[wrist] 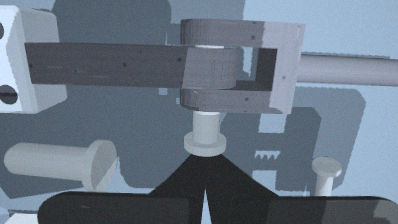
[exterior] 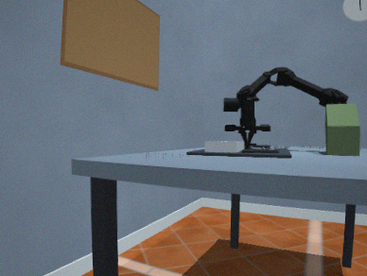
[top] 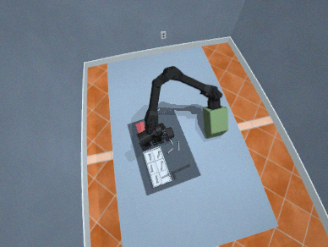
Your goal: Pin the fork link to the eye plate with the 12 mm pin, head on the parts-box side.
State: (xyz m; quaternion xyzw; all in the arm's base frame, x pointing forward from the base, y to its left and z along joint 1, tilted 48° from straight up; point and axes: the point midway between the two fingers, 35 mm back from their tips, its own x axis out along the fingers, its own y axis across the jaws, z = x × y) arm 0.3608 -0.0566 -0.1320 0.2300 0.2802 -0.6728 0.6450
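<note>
Now: the eye plate 5 cm to the right of my hand, 3 cm below it and 2 cm ahead of it. From my hand the other things lie so: thick headed pin (7 cm ahead, 3 cm below, 1 cm to the left); dark mat (5 cm to the left, 4 cm below); thin headed pin (7 cm behind, 3 cm to the left, 3 cm below).
</note>
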